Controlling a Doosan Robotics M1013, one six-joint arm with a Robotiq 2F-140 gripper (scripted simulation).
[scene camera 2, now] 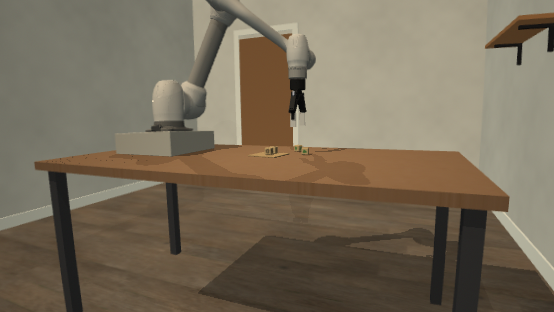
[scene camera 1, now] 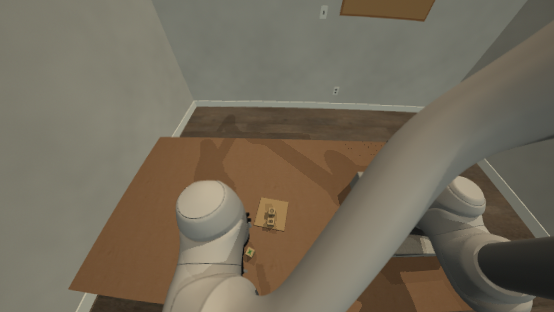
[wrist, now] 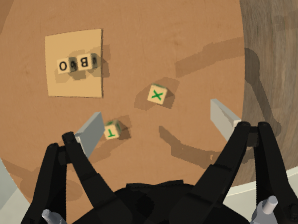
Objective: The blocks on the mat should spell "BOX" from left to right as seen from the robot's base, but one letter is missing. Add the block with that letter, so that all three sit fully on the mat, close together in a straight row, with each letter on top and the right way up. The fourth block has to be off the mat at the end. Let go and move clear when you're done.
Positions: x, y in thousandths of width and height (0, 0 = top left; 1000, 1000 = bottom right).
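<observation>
Mat (scene camera 1: 508, 665) and (wrist: 297, 373). Gripper (wrist: 525, 516).
</observation>
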